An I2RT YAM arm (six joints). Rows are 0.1 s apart.
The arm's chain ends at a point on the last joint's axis. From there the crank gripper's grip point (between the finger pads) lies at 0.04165 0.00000 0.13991 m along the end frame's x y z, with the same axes.
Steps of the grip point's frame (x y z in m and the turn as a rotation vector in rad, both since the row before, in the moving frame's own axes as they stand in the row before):
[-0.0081 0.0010 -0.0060 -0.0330 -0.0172 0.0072]
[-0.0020 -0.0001 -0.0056 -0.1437 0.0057 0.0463]
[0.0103 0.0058 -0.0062 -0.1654 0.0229 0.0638]
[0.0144 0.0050 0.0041 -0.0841 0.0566 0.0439]
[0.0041 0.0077 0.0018 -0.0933 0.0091 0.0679]
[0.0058 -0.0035 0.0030 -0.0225 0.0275 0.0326]
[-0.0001 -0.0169 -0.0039 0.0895 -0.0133 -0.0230]
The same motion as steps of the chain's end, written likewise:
[-0.0057 -0.0039 -0.0066 -0.0330 -0.0172 0.0072]
[-0.0023 -0.0221 -0.0038 -0.1437 0.0057 0.0463]
[0.0079 -0.0199 -0.0031 -0.1654 0.0229 0.0638]
[0.0069 -0.0086 0.0072 -0.0841 0.0566 0.0439]
[0.0034 -0.0082 0.0029 -0.0933 0.0091 0.0679]
[0.0020 -0.0081 0.0042 -0.0225 0.0275 0.0326]
[0.0019 -0.0034 -0.0038 0.0895 -0.0133 -0.0230]

